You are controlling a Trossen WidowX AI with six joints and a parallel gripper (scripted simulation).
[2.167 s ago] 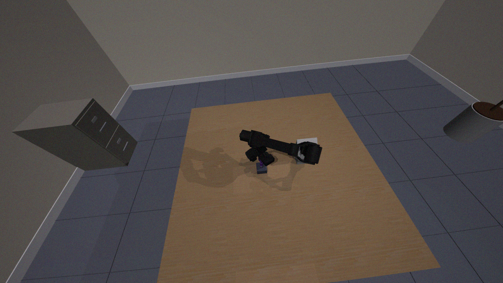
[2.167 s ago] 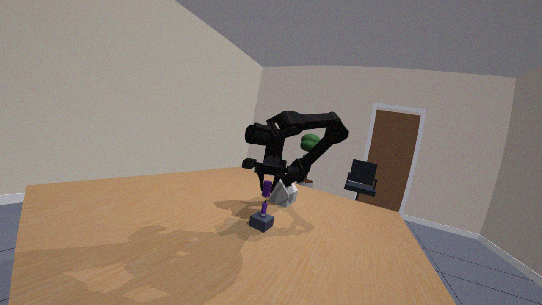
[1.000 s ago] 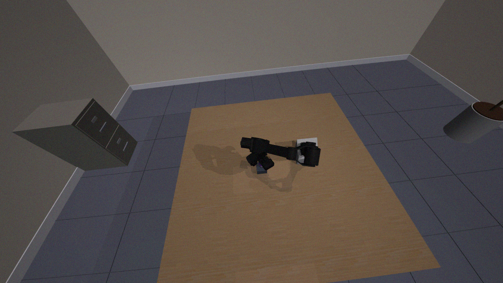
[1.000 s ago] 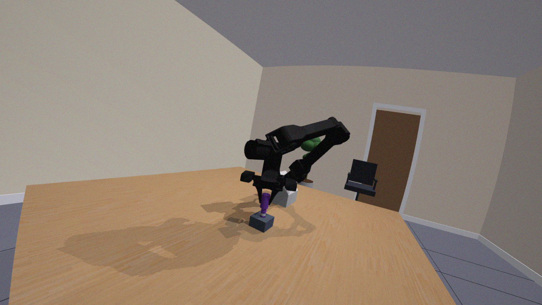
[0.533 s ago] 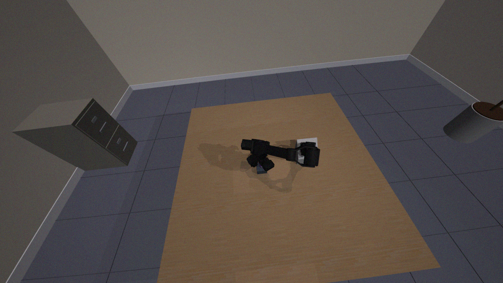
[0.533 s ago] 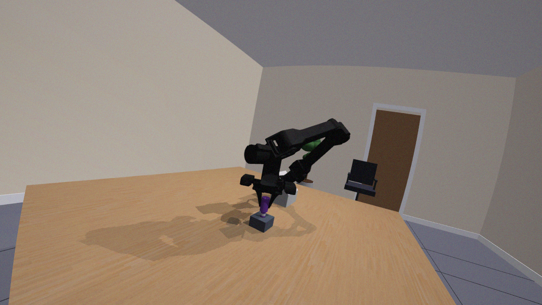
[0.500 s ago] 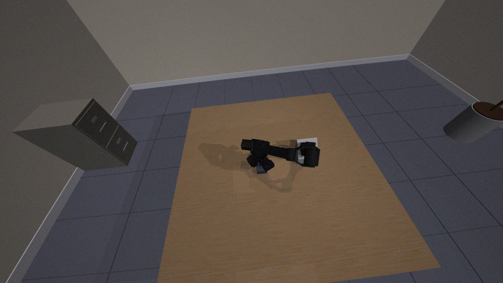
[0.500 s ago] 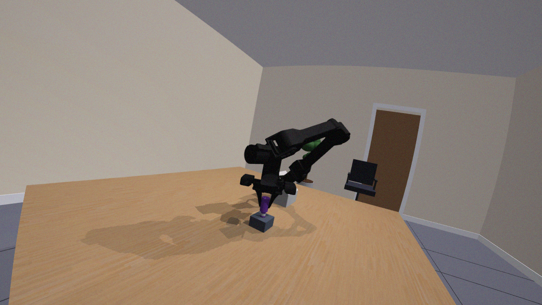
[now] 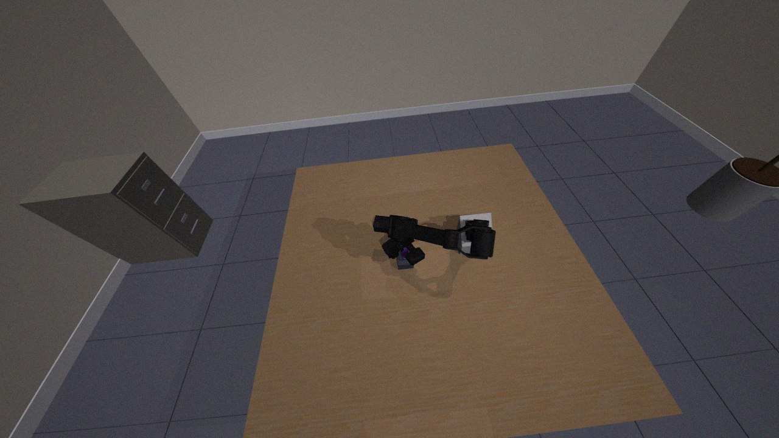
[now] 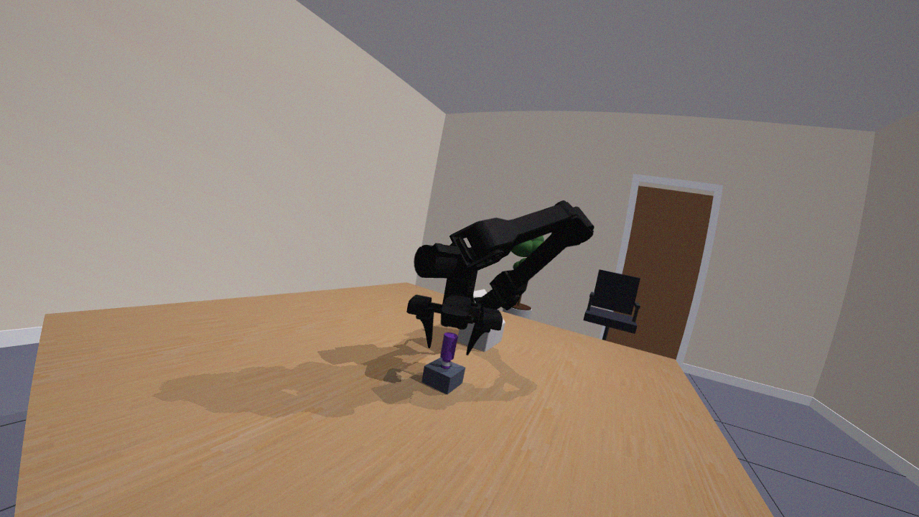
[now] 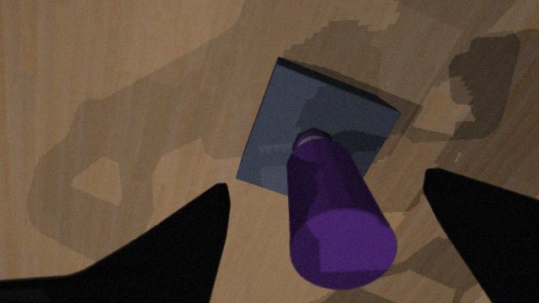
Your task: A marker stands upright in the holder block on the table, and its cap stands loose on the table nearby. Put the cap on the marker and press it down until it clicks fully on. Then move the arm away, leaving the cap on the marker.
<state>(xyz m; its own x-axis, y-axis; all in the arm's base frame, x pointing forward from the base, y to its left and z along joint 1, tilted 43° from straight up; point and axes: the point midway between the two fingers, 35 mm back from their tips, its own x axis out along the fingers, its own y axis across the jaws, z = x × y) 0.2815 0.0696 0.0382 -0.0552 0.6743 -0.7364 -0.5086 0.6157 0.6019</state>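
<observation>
Right now the purple marker cap is 1 cm above my gripper tip. Round my gripper tip: holder block 6 cm below.
</observation>
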